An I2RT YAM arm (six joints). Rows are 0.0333 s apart.
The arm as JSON. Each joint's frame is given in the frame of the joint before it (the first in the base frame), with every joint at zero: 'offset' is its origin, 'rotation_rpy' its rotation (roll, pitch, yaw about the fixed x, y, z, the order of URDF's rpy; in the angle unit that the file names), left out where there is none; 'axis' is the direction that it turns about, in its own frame. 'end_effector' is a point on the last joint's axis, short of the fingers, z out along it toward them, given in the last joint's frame.
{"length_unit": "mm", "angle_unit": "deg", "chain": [
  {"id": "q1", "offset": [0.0, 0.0, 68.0], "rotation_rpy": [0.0, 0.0, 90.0], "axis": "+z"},
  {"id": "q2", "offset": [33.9, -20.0, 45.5], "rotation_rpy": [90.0, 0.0, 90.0], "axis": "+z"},
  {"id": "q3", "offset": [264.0, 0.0, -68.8], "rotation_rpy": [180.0, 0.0, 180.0], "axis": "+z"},
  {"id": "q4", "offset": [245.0, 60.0, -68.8], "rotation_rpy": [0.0, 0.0, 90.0], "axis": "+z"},
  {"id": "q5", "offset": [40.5, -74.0, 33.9], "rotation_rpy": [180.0, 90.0, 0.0], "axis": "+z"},
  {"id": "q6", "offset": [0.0, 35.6, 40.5], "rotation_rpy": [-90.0, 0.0, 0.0], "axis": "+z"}
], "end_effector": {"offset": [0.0, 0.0, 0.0], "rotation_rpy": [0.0, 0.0, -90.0]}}
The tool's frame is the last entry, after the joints.
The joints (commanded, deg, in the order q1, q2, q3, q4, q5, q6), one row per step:
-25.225, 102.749, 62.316, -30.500, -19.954, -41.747
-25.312, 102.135, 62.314, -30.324, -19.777, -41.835
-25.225, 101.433, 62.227, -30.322, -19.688, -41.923
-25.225, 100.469, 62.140, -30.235, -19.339, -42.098
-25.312, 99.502, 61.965, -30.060, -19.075, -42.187
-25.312, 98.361, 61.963, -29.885, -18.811, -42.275
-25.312, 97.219, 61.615, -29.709, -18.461, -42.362
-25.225, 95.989, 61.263, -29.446, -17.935, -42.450
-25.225, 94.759, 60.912, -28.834, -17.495, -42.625
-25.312, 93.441, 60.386, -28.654, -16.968, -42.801
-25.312, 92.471, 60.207, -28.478, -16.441, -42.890
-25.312, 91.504, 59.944, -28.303, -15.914, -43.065
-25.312, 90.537, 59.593, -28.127, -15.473, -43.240
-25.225, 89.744, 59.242, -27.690, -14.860, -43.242
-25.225, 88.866, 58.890, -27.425, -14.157, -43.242
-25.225, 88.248, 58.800, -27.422, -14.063, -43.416
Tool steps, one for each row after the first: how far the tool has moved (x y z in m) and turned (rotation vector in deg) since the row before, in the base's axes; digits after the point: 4 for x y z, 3 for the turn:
-0.0004, -0.0005, 0.0035, -0.525, -0.657, -0.068
-0.0006, 0.0008, 0.0035, -0.377, -0.537, 0.134
-0.0010, 0.0002, 0.0049, -0.784, -0.761, 0.029
-0.0014, -0.0001, 0.0046, -0.675, -0.783, -0.108
-0.0009, 0.0003, 0.0063, -0.823, -1.096, -0.027
-0.0021, 0.0008, 0.0046, -0.746, -0.751, -0.068
-0.0020, 0.0011, 0.0051, -0.961, -0.838, -0.062
-0.0017, 0.0005, 0.0053, -1.082, -1.197, -0.048
-0.0032, 0.0006, 0.0045, -0.930, -0.694, -0.184
-0.0017, 0.0004, 0.0043, -0.879, -0.682, -0.179
-0.0019, 0.0006, 0.0038, -0.886, -0.607, -0.115
-0.0022, 0.0008, 0.0034, -0.780, -0.560, -0.079
-0.0014, 0.0008, 0.0027, -0.850, -0.572, -0.230
-0.0020, 0.0005, 0.0029, -0.875, -0.462, -0.375
-0.0013, 0.0005, 0.0027, -0.399, -0.446, 0.091

